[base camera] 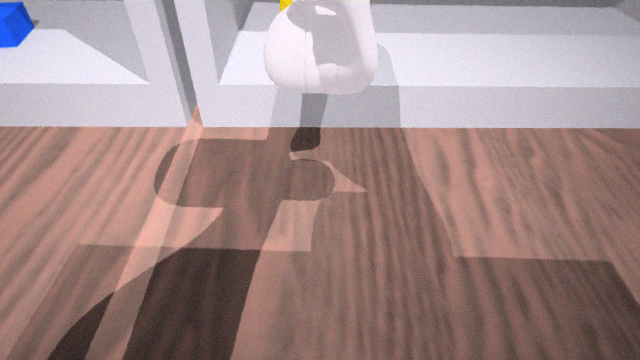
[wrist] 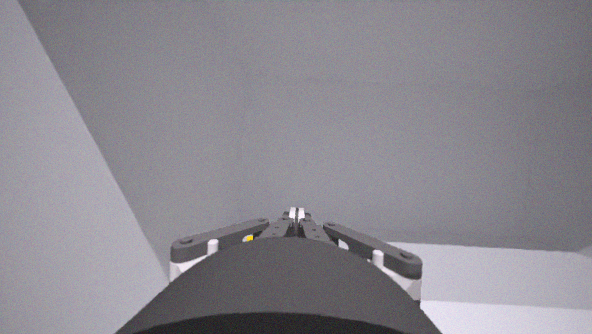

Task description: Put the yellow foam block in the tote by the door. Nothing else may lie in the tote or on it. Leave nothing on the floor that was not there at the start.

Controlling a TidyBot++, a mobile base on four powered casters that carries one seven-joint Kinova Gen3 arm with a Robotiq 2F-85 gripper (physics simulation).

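Frame: origin at the arm's base, x ahead, y left, z up, level; centimetres.
Seen in the pictures: gripper, fingertip midpoint: (wrist: pixel 296 217).
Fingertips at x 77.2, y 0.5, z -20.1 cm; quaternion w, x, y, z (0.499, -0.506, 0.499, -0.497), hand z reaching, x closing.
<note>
A point is followed by its place in that frame.
The yellow foam block (base camera: pixel 285 5) @[x 84.3, y 7.6, z -28.2 cm] (wrist: pixel 249 238) @[x 87.0, y 8.5, z -27.5 cm] shows as a small patch: at the top of the base camera view beside the white arm, and in the wrist view through a gap in the left finger linkage. The rest of it is hidden by the arm and the gripper. My gripper (wrist: pixel 296 217) @[x 77.2, y 0.5, z -20.1 cm] is shut, its fingertips together with nothing between them. The block lies below and to the left of the fingertips in the wrist view. The tote by the door does not show in either view.
A white shelf unit (base camera: pixel 300 107) @[x 61.0, y 3.5, z -35.9 cm] with upright dividers stands across the far side of the wooden floor (base camera: pixel 525 200) @[x 45.6, y -27.5, z -39.6 cm]. A blue block (base camera: pixel 15 25) @[x 74.0, y 53.2, z -29.5 cm] sits in its left bay. The arm (base camera: pixel 320 55) @[x 41.0, y 0.2, z -18.4 cm] reaches into the bay to the right of the divider. A side panel (wrist: pixel 65 200) @[x 70.6, y 16.0, z -17.8 cm] rises close at the wrist view's left.
</note>
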